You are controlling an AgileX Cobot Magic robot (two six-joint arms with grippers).
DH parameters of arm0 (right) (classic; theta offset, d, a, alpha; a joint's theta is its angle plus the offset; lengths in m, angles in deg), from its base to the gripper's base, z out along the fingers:
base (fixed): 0 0 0 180
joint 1: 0 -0.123 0 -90
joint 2: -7.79 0 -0.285 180
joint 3: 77.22 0 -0.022 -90
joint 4: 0 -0.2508 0 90
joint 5: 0 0 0.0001 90
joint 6: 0 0.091 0 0
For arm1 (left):
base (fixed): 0 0 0 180
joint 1: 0 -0.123 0 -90
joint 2: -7.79 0 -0.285 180
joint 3: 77.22 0 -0.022 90
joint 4: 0 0.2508 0 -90
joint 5: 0 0 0.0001 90
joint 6: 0 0.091 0 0
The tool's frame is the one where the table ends.
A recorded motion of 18 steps. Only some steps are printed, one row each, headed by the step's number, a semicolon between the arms.
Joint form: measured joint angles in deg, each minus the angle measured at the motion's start. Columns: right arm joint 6, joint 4, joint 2, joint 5, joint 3, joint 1; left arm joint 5, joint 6, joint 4, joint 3, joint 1, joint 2.
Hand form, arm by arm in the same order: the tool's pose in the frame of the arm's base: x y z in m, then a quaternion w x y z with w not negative. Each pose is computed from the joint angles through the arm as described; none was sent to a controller.
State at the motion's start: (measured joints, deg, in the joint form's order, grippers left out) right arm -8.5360 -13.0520 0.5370 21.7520 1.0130 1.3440; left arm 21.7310 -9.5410 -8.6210 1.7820 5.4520 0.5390
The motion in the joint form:
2: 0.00 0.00 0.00 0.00 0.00 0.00; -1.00 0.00 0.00 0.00 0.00 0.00
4: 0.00 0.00 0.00 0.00 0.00 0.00; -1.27 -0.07 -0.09 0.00 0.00 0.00
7: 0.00 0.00 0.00 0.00 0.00 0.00; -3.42 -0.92 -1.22 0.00 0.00 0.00
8: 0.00 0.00 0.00 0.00 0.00 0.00; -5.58 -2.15 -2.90 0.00 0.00 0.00
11: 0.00 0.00 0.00 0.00 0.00 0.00; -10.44 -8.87 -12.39 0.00 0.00 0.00
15: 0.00 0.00 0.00 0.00 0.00 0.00; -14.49 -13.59 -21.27 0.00 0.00 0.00
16: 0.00 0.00 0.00 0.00 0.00 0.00; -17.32 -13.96 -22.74 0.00 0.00 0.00
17: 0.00 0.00 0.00 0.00 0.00 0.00; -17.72 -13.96 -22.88 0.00 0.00 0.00
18: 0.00 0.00 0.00 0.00 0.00 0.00; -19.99 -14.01 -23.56 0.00 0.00 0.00
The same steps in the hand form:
2: 0.0525 0.0064 0.1745 0.59543 0.00972 0.80206 0.04542; 0.0524 -0.0099 0.1710 0.57994 -0.06924 0.79954 -0.14006
4: 0.0525 0.0064 0.1745 0.59543 0.00972 0.80206 0.04542; 0.0525 -0.0099 0.1714 0.58161 -0.07025 0.79803 -0.14122
7: 0.0525 0.0064 0.1745 0.59543 0.00972 0.80206 0.04542; 0.0534 -0.0100 0.1748 0.59381 -0.08232 0.78527 -0.15482
8: 0.0525 0.0064 0.1745 0.59543 0.00972 0.80206 0.04542; 0.0542 -0.0103 0.1782 0.60420 -0.09976 0.77114 -0.17417
11: 0.0525 0.0064 0.1745 0.59543 0.00972 0.80206 0.04542; 0.0554 -0.0117 0.1865 0.60410 -0.19369 0.72224 -0.27553
15: 0.0525 0.0064 0.1745 0.59543 0.00972 0.80206 0.04542; 0.0560 -0.0111 0.1932 0.59243 -0.27025 0.67013 -0.35626
16: 0.0525 0.0064 0.1745 0.59543 0.00972 0.80206 0.04542; 0.0564 -0.0091 0.1972 0.60429 -0.28225 0.64848 -0.36693
17: 0.0525 0.0064 0.1745 0.59543 0.00972 0.80206 0.04542; 0.0565 -0.0088 0.1977 0.60631 -0.28330 0.64568 -0.36773
18: 0.0525 0.0064 0.1745 0.59543 0.00972 0.80206 0.04542; 0.0566 -0.0069 0.2008 0.61781 -0.28903 0.62979 -0.37168

